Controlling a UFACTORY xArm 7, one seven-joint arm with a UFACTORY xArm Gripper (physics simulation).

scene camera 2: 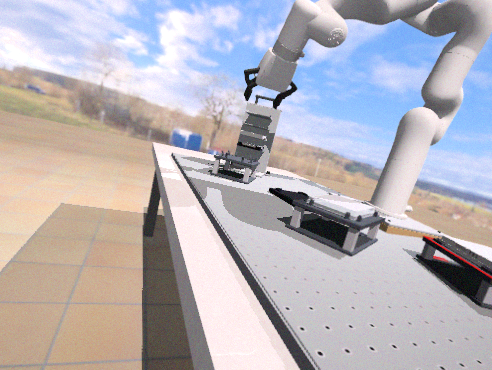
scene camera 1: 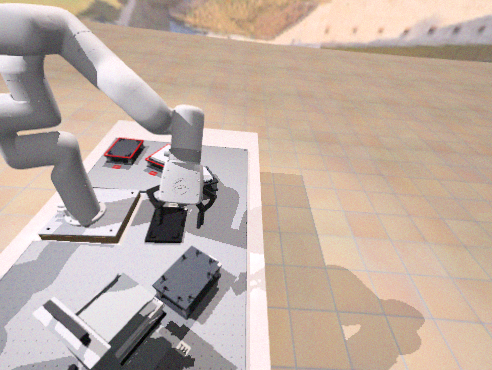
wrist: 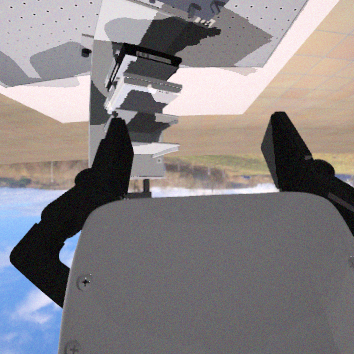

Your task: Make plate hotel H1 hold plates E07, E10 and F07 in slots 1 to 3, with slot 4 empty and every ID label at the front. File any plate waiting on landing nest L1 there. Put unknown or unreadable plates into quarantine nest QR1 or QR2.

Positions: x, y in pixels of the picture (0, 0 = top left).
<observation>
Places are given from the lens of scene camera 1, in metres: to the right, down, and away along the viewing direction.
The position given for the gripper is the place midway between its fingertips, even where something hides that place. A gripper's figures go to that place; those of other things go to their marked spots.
gripper (scene camera 1: 179, 226): -0.17, 0.10, 0.65
black flat nest N6 (scene camera 1: 171, 230): -0.27, 0.16, 0.93
</observation>
